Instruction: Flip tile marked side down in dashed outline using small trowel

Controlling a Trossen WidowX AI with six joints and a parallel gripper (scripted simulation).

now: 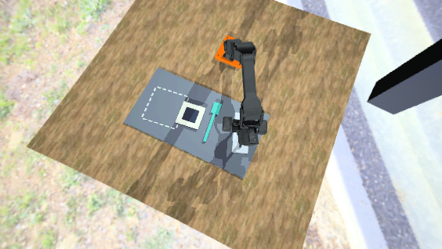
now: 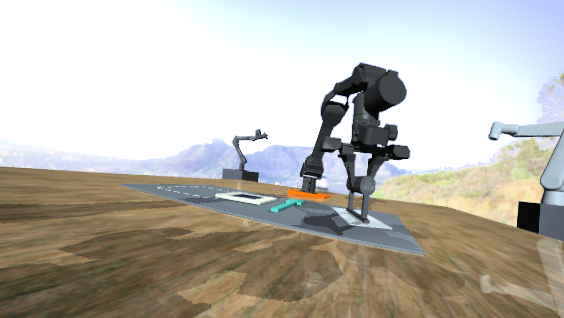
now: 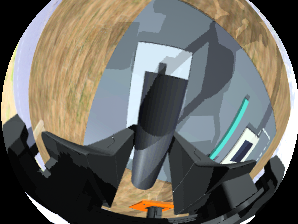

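Now: the trowel 30 mm behind my gripper tip, 10 mm to the right of it and 20 mm below it. The rest, counted from my gripper tip: grey mat (50 mm ahead, 220 mm to the right, 80 mm below); tile (50 mm ahead, 260 mm to the right, 60 mm below); teal flat tool (160 mm to the right, 60 mm below).
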